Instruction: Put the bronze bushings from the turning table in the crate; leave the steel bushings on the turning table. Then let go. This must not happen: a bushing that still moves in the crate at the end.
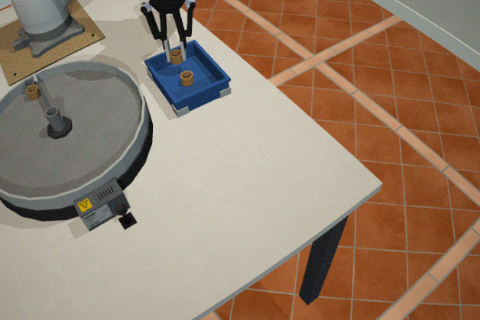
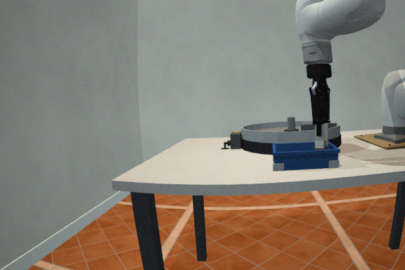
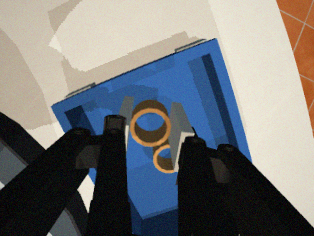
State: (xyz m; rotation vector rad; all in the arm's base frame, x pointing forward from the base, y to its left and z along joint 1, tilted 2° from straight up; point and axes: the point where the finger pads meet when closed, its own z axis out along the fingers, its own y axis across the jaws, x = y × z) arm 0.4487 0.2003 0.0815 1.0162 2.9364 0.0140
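Right now the crate is 60 mm below my hand, 50 mm ahead of it and 10 mm to the right of it.
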